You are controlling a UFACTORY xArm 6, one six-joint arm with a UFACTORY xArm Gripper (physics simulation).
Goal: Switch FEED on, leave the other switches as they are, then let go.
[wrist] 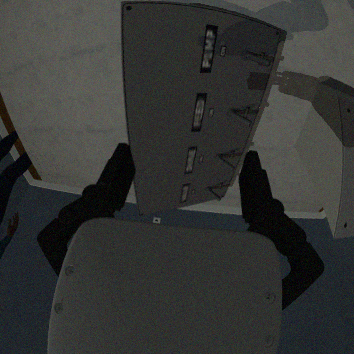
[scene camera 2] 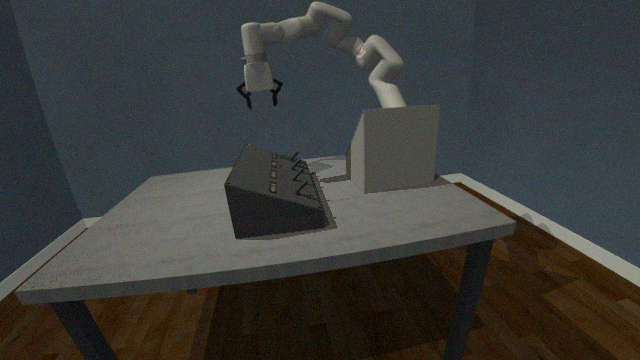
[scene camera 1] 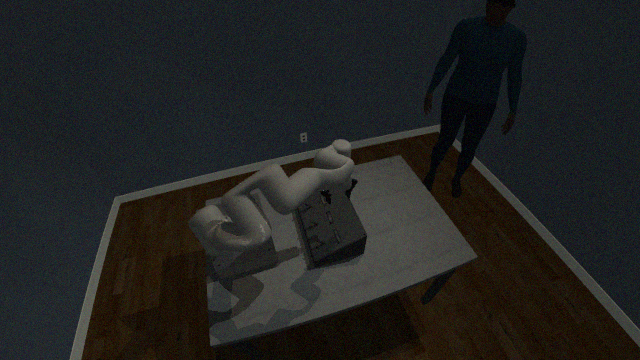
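Pixels of known places: gripper, between the fingertips: [wrist: 186, 159] [scene camera 2: 263, 107] [scene camera 1: 338, 199]; arm's base, origin of its link: [scene camera 2: 402, 126].
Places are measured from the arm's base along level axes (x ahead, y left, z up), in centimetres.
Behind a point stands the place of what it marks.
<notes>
A dark grey sloped switch box [scene camera 1: 350, 225] @[x 57.0, y -16.2, z -7.1 cm] [scene camera 2: 275, 215] @[x 53.8, y 25.4, z -15.9 cm] [wrist: 157, 100] @[x 57.4, y -9.2, z -7.2 cm] stands on the table. Its face carries a row of several lever switches, each beside a small label window. The nearest lever in scene camera 2 [scene camera 2: 302, 189] @[x 43.9, y 14.5, z -13.9 cm] is at the top of the row in the wrist view [wrist: 260, 57] @[x 40.8, y -17.0, z -10.3 cm]. The label text is too blurred to read, so I cannot tell which switch is FEED, nor the lever positions. My gripper [scene camera 1: 339, 195] @[x 51.9, y -12.2, z 10.5 cm] [scene camera 2: 262, 106] @[x 51.9, y -12.2, z 10.5 cm] [wrist: 186, 159] @[x 51.9, y -12.2, z 10.5 cm] is open and empty, high above the box. In the wrist view its fingers frame the box's far part.
The pale table [scene camera 1: 400, 215] @[x 91.8, y -12.8, z -22.0 cm] [scene camera 2: 150, 240] @[x 92.3, y 16.8, z -22.0 cm] bears a light block-shaped robot base [scene camera 2: 400, 150] @[x 5.7, y 8.7, z -7.1 cm] [wrist: 345, 185] @[x 18.8, y 0.2, z 0.7 cm] on the lever side of the box. The arm [scene camera 1: 300, 187] @[x 31.2, y -30.9, z 44.9 cm] [scene camera 2: 295, 27] @[x 35.3, y -21.7, z 40.1 cm] arches above the table. A person [scene camera 1: 482, 65] stands beyond the table's far corner, near the wall.
</notes>
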